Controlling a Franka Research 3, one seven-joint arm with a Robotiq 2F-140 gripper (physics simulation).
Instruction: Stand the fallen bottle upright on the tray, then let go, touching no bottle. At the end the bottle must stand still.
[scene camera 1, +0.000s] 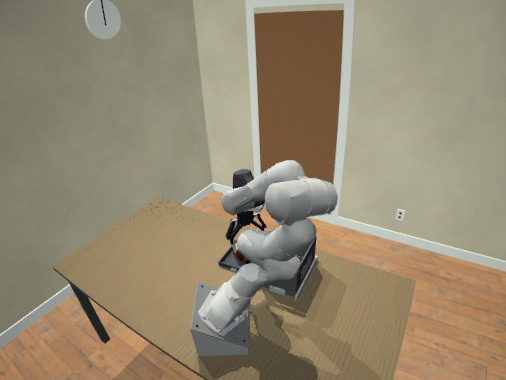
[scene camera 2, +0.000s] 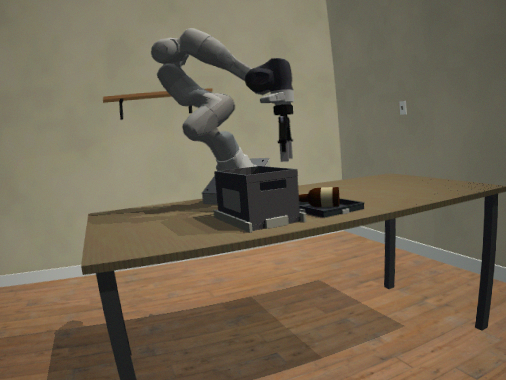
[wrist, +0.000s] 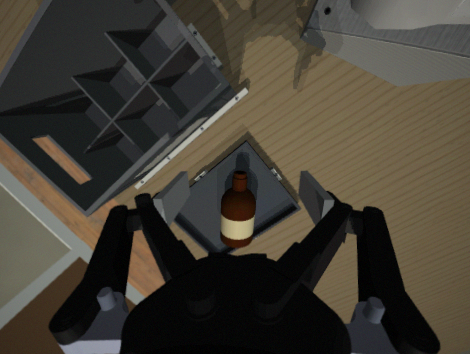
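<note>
The brown bottle with a cream label (scene camera 1: 242, 255) (scene camera 2: 323, 197) (wrist: 238, 215) lies on its side on the dark tray (scene camera 2: 356, 206) (wrist: 272, 192). In the wrist view its neck points to the top of the picture and its base is over the tray's lower part. In scene camera 1 the arm hides much of the bottle and tray. My gripper (scene camera 2: 286, 159) (wrist: 243, 183) is open and empty, pointing down. It hangs above the tray, well clear of the bottle; in the wrist view the bottle shows between the two fingers.
A dark crate with inner dividers (scene camera 2: 274, 205) (wrist: 148, 85) stands close beside the tray, taller than it, with light strips along its foot. The robot's base block (scene camera 1: 220, 342) (wrist: 375, 55) stands on the wooden table (scene camera 1: 150, 280) (scene camera 2: 165, 240).
</note>
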